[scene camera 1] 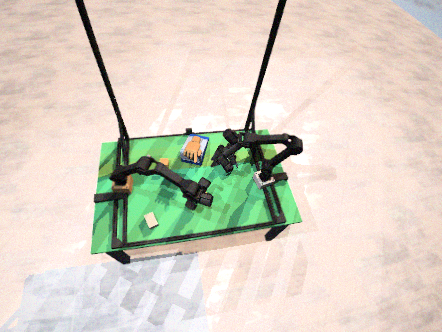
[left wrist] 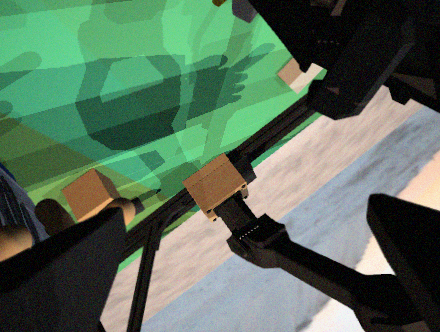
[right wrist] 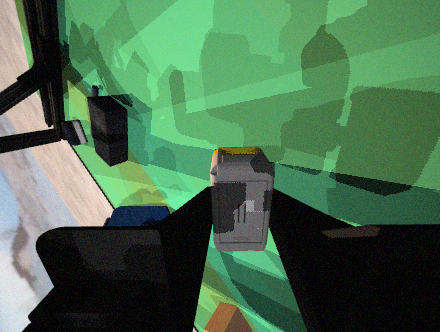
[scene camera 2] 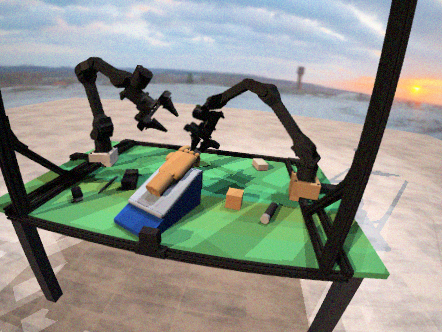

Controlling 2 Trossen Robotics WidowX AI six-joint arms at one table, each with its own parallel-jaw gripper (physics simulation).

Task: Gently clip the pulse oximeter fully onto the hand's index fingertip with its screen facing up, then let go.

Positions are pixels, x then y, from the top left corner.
a tan cube (left wrist: pixel 86 196): on the table
a pale block (left wrist: pixel 291 74): on the table
